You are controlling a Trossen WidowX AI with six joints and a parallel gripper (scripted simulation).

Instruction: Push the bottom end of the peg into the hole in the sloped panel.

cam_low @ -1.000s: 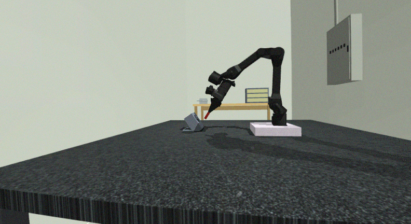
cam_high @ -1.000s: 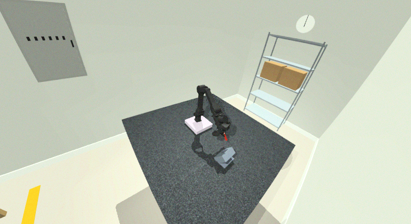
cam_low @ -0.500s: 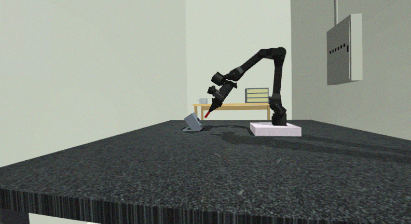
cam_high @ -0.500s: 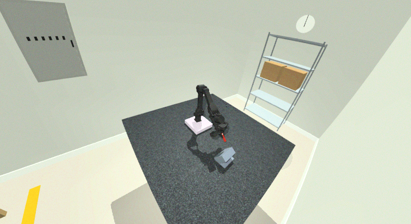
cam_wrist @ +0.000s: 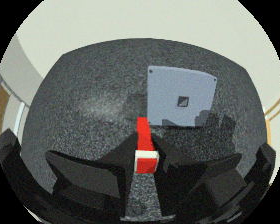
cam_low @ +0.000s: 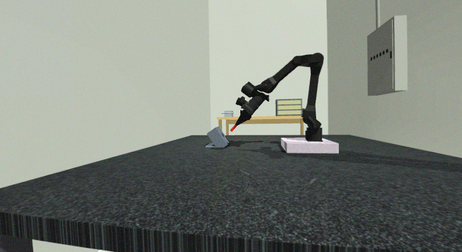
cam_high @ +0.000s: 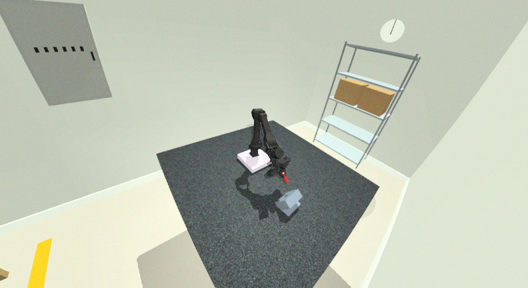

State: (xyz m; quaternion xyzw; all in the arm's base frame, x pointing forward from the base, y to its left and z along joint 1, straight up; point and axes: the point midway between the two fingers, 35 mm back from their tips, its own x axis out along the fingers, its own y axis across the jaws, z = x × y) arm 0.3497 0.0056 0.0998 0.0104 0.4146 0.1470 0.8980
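Now: the sloped grey panel 110 mm ahead of my gripper tip, 70 mm below it and 40 mm to the right of it. Round my gripper tip: red peg (10 mm behind, 10 mm above).
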